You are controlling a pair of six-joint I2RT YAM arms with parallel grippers.
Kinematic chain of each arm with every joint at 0, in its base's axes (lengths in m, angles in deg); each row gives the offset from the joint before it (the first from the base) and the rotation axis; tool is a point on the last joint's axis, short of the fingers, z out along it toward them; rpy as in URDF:
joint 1: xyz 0 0 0.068 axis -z
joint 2: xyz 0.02 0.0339 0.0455 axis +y
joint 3: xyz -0.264 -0.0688 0 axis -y
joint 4: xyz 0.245 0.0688 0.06 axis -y
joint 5: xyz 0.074 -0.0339 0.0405 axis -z
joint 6: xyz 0.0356 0 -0.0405 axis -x
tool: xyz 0 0 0 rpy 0 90 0
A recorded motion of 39 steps. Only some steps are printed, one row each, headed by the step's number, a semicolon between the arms.
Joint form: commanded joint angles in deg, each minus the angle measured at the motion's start. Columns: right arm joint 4, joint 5, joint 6, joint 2, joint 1, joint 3; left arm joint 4, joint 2, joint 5, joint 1, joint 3, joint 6.
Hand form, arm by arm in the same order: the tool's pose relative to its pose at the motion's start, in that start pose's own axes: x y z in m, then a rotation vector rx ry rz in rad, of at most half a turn. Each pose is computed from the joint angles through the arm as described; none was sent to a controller.
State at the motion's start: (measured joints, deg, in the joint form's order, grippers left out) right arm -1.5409 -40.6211 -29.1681 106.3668 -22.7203 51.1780; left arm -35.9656 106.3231 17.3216 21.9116 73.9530 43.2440
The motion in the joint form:
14: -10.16 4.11 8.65 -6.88 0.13 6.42; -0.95 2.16 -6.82 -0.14 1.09 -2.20
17: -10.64 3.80 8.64 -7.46 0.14 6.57; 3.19 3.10 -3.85 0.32 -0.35 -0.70
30: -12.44 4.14 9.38 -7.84 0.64 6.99; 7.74 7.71 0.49 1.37 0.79 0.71
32: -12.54 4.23 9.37 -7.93 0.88 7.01; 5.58 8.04 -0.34 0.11 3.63 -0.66
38: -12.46 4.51 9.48 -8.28 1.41 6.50; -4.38 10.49 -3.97 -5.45 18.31 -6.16
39: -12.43 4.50 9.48 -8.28 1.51 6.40; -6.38 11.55 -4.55 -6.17 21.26 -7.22
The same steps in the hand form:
14: -0.0204 0.0412 -0.0346 0.0478 -0.0707 -0.1836; -0.0061 0.0053 0.0088 -0.1115 -0.0555 0.0276
17: -0.0204 0.0439 -0.0372 0.0416 -0.0716 -0.1862; -0.0046 0.0045 0.0200 -0.0516 -0.0401 0.0160
30: -0.0208 0.0433 -0.0413 0.0557 -0.0676 -0.1824; -0.0077 -0.0015 0.0463 0.0175 0.0071 0.0131
32: -0.0214 0.0427 -0.0426 0.0583 -0.0713 -0.1796; -0.0197 -0.0033 0.0375 0.0091 -0.0175 0.0192
38: -0.0208 0.0399 -0.0451 0.0661 -0.0788 -0.1745; -0.0740 -0.0103 -0.0078 -0.0295 -0.1309 0.0390
39: -0.0207 0.0392 -0.0453 0.0668 -0.0791 -0.1726; -0.0825 -0.0114 -0.0131 -0.0418 -0.1408 0.0453

